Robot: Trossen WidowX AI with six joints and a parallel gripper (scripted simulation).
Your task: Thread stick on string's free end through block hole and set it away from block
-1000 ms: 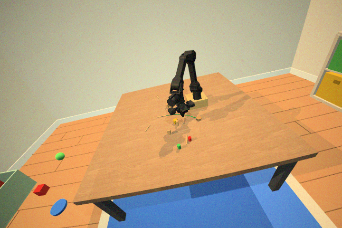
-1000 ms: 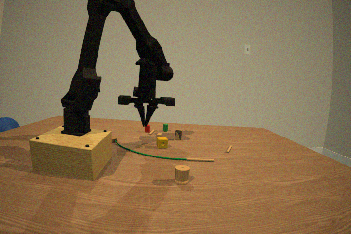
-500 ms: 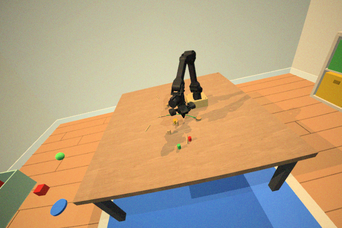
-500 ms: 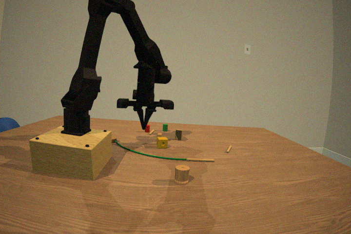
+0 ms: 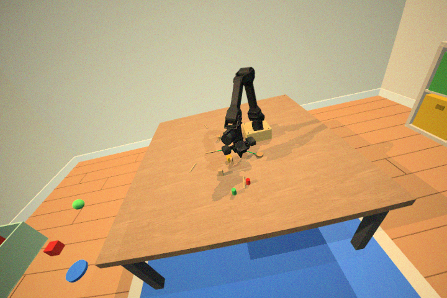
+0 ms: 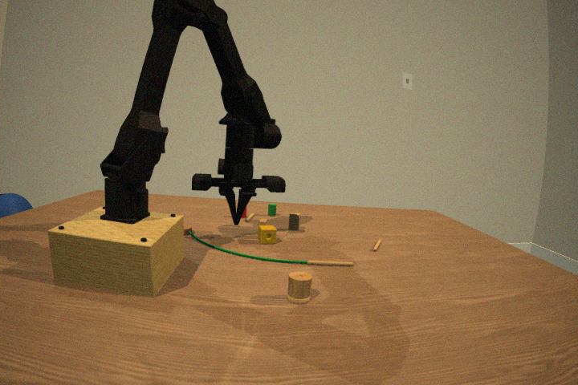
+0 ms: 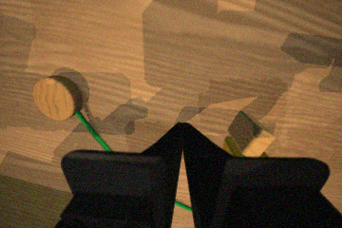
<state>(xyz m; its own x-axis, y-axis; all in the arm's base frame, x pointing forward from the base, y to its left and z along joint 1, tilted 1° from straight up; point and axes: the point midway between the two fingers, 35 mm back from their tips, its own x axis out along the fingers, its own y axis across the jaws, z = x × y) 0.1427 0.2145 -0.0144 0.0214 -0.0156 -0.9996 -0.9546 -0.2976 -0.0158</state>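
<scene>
The plain block lies 5 cm ahead of my gripper tip, 1 cm to the left of it and 1 cm below it. Round my gripper tip: yellow block: 7 cm ahead, 2 cm to the right, 1 cm below; red cylinder: 2 cm behind, 18 cm to the left, 1 cm below; round wooden button: 11 cm behind, 2 cm to the right, 2 cm below.
</scene>
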